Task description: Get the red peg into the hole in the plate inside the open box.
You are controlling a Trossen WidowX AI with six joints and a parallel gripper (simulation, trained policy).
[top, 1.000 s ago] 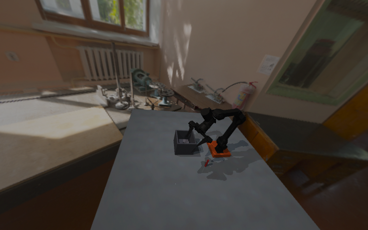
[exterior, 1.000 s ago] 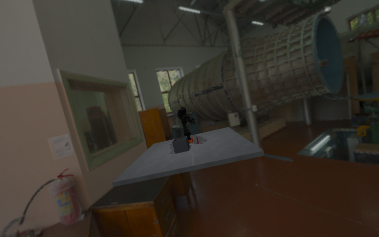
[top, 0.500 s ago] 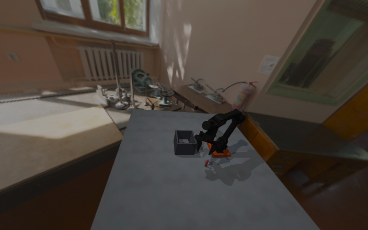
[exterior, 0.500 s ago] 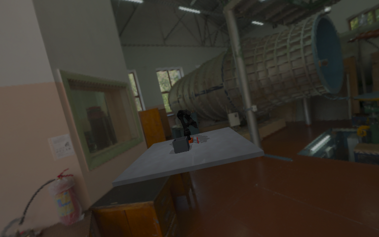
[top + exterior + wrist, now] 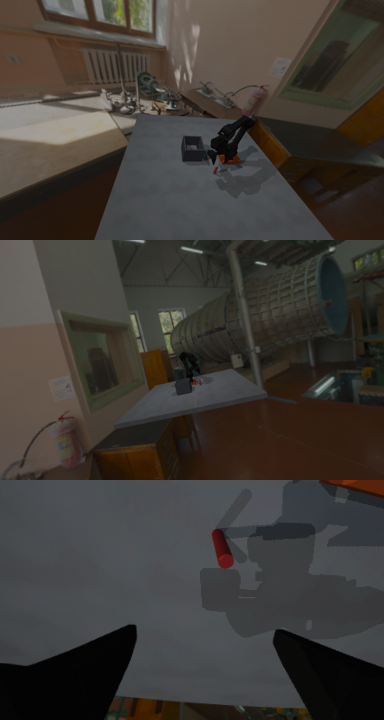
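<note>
Now: gripper tip 110 mm above the red peg, 20 mm to the left of it and 20 mm past it. Round my gripper tip: grey plate 210 mm to the right, 140 mm ahead, 100 mm below.
</note>
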